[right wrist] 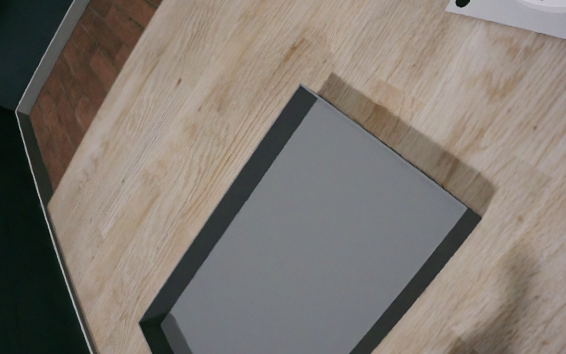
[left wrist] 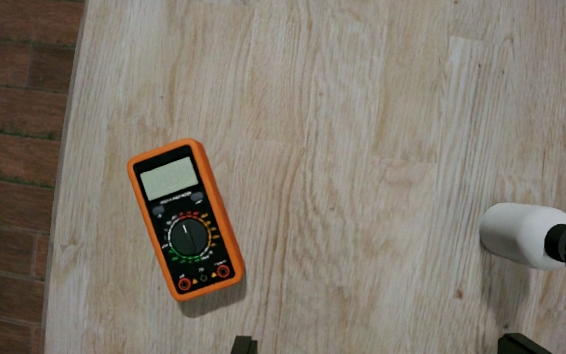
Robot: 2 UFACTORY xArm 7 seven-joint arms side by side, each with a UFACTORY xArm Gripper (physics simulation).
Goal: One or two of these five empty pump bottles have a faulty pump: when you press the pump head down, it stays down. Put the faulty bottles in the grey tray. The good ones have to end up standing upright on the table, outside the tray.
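Places are measured from the left arm's base along level axes (x ahead, y left, z up), in millimetres.
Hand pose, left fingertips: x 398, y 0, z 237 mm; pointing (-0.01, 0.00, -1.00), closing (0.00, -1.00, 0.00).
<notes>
Things, the pixels of their centre, and the offset from my left fingertips. "*": a spot on its surface instead.
- white bottle, body centre: (left wrist: 549, 239) dx +24, dy -171, dz -167 mm
- grey tray, body centre: (right wrist: 273, 284) dx -46, dy -766, dz -222 mm
- black multimeter, body centre: (left wrist: 186, 219) dx +33, dy +118, dz -220 mm
- white flat object, surface spot: (right wrist: 490, 17) * dx -322, dy -715, dz -236 mm
A white bottle (left wrist: 517, 235) with a black collar shows in part at the right edge of the left wrist view; its body leans across the view and its pump head is cut off. The grey tray (right wrist: 265, 160) lies on the table in the right wrist view; the part of its floor that shows is bare, and its near end is cut off. My left gripper (left wrist: 383, 346) is open, its two fingertips wide apart at the bottom edge, with the bottle beyond the right fingertip. My right gripper does not show. The other bottles do not show in these views.
An orange and black multimeter (left wrist: 187, 220) lies on the table near its left edge. In the right wrist view, a white flat object (right wrist: 490, 17) with a dark hole is at the top right, and a dark structure with a pale rim (right wrist: 54, 55) is at the left, by the table's edge.
</notes>
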